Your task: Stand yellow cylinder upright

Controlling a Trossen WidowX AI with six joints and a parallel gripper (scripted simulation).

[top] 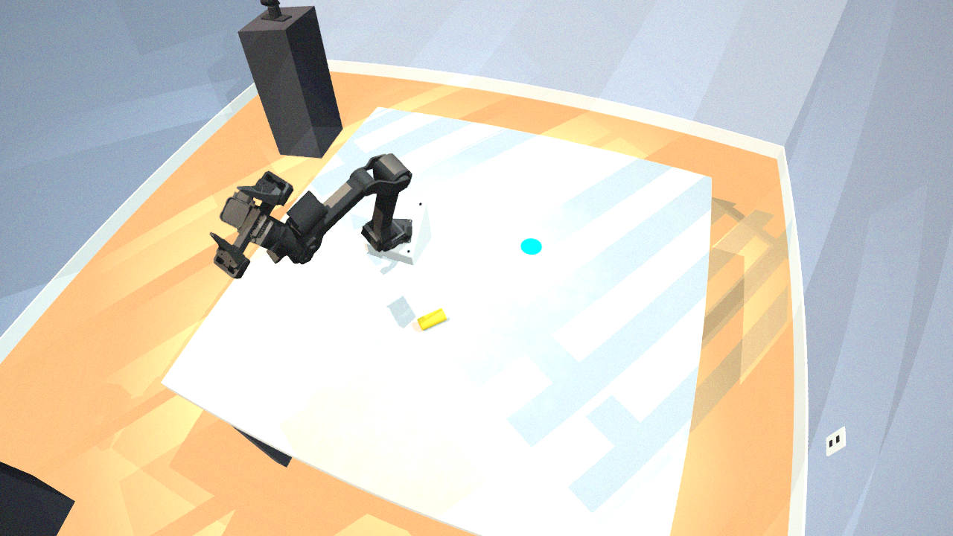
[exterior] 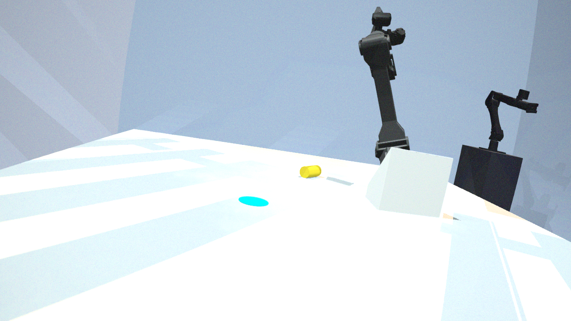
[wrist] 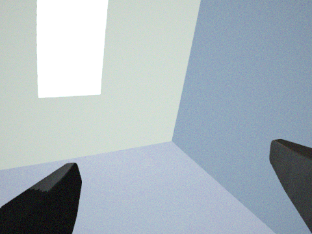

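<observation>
Right now my gripper tip is 220 mm short of the yellow tall cylinder, 220 mm to the right of it and 560 mm above it. Also, from my gripper tip: cyan circle: 420 mm ahead, 530 mm to the left, 570 mm below.
</observation>
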